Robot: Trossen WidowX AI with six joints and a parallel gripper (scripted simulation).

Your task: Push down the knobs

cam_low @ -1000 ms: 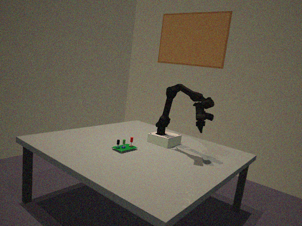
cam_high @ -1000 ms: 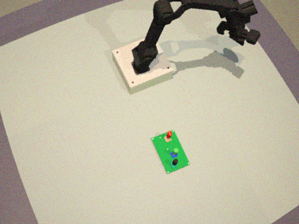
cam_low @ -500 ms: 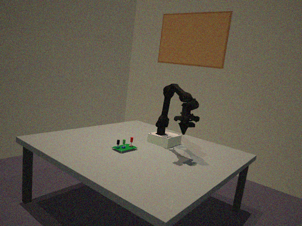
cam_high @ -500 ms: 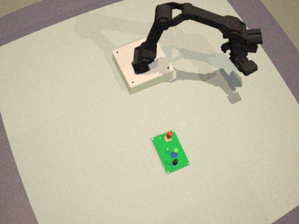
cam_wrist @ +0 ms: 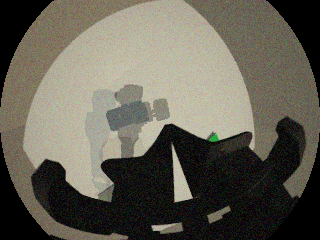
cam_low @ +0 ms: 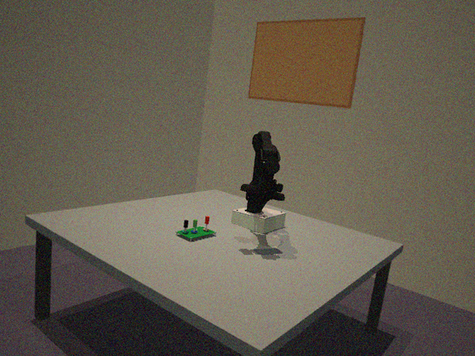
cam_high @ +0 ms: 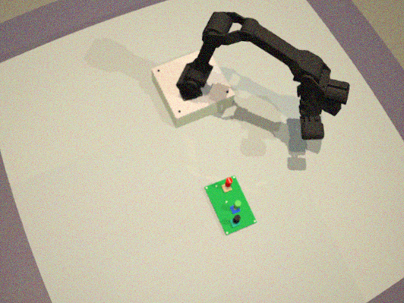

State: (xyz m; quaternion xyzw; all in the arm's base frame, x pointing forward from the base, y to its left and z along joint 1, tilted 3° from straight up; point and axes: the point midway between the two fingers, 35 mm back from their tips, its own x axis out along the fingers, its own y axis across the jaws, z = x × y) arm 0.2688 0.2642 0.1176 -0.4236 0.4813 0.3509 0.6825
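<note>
Right now my gripper tip is 4 cm short of the red knob, 26 cm to the left of it and 10 cm above it.
</note>
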